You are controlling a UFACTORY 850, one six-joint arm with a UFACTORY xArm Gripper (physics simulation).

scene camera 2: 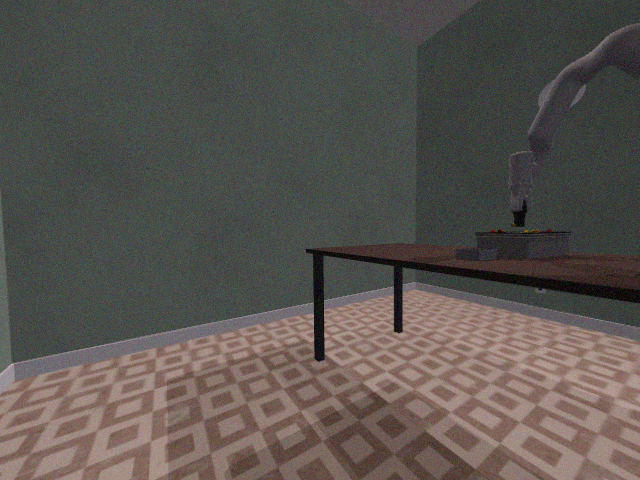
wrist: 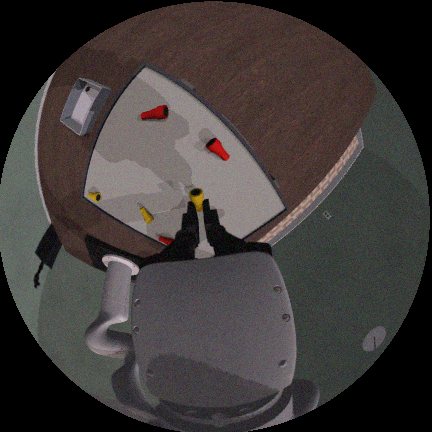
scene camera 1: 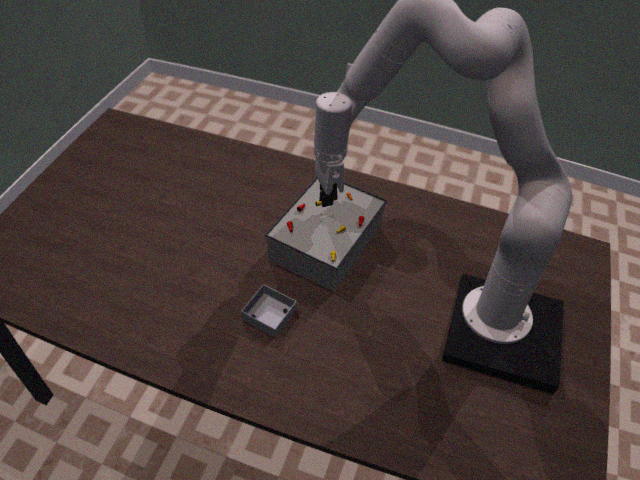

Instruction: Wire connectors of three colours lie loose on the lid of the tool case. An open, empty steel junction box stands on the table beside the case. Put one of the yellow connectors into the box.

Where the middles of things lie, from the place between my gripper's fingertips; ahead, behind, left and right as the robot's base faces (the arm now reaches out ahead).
Labels:
I see my gripper 20 mm past the tool case point(scene camera 1: 306, 251), 20 mm to the right of it and 80 mm above it. Also, from my hand: steel junction box point(scene camera 1: 269, 310) (10 mm ahead, 320 mm to the left, 110 mm below).

